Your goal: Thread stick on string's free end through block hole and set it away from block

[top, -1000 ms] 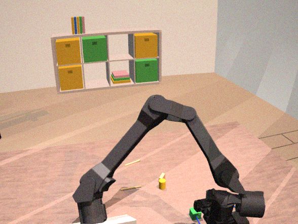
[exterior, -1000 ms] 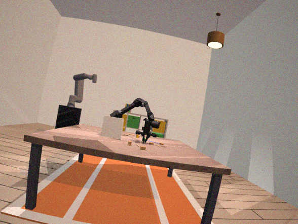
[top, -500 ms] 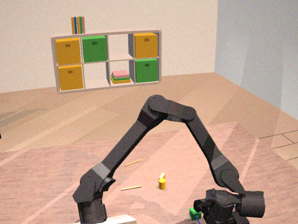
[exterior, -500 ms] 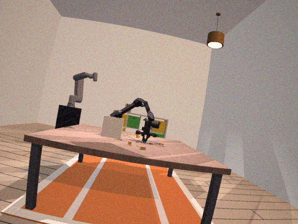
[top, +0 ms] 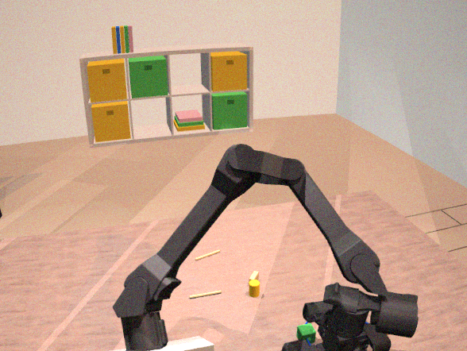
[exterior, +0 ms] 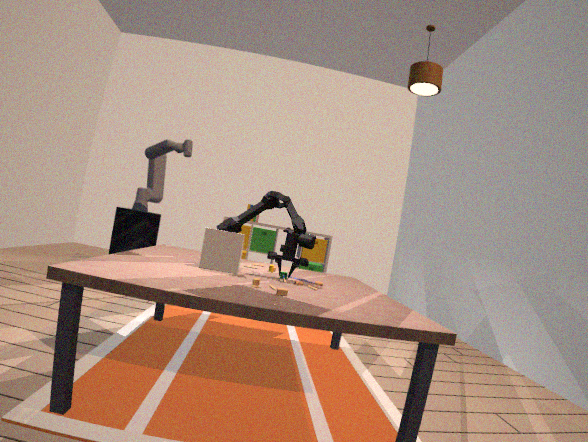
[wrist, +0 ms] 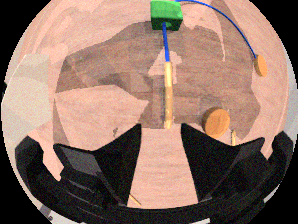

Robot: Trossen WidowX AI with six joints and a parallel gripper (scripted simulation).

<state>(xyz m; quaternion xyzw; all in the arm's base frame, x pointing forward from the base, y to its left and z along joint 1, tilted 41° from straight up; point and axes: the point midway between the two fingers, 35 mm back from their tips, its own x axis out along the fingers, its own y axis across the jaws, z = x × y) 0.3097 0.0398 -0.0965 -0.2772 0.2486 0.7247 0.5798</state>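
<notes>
My gripper tip is now 40 mm to the right of the thin wooden stick and 20 mm above it. The rest, counted from my gripper tip: green block 10 mm behind, 120 mm to the left, 10 mm below; round wooden button 170 mm ahead, 120 mm to the left, 20 mm below; orange disc 70 mm ahead, 10 mm to the left, 20 mm below.
</notes>
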